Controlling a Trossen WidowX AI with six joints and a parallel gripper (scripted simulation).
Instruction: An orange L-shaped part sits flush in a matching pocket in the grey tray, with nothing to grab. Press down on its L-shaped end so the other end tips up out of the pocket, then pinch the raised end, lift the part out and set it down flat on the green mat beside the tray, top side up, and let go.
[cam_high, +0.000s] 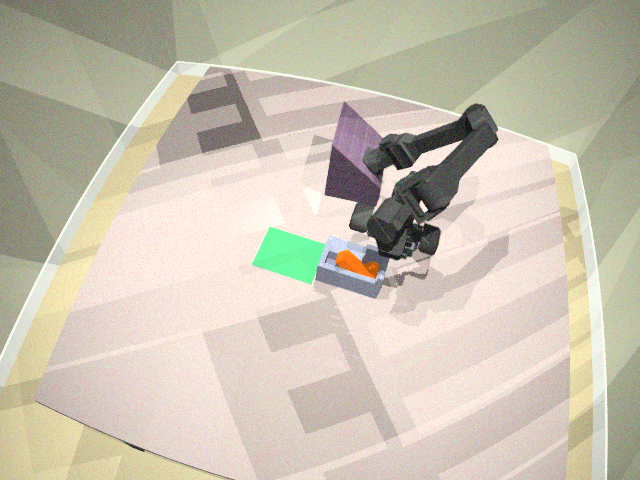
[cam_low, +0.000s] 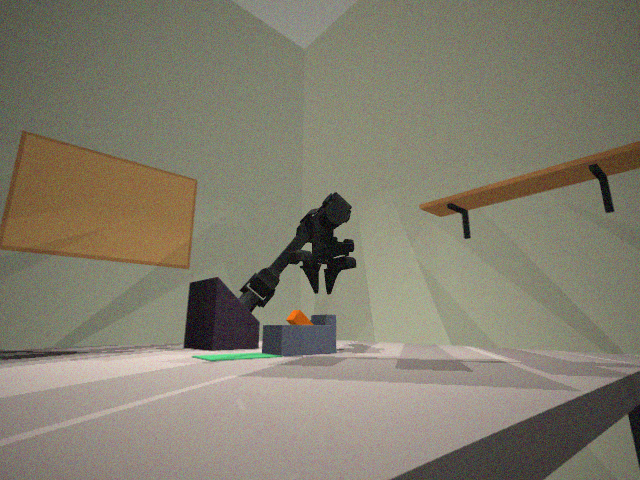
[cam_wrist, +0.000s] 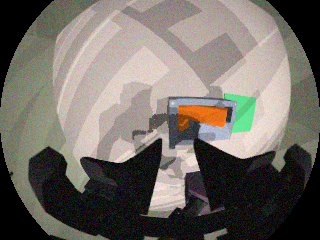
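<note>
Now: gripper tip 100 mm above the orange L-shaped part and 40 mm to the left of it. From my gripper tip the other things lie so: green mat: 220 mm to the right, 160 mm below.
</note>
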